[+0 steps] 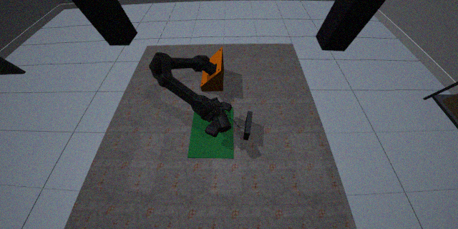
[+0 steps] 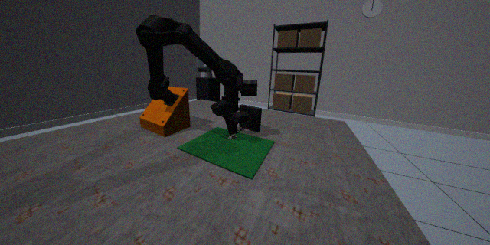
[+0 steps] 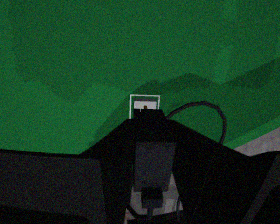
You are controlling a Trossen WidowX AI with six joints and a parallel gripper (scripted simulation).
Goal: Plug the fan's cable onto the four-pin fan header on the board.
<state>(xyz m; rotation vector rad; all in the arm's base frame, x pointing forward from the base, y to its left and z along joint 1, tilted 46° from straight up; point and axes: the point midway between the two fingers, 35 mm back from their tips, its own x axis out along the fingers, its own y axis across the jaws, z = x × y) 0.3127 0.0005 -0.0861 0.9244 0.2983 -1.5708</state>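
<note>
Right now the white four-pin header is 10 mm to the left of my gripper tip and 40 mm below it. Also, from my gripper tip: black plug (10 mm to the left, 10 mm above); then green board (20 mm ahead, 50 mm to the right, 50 mm below); then black fan (10 mm ahead, 140 mm to the left, 20 mm above).
</note>
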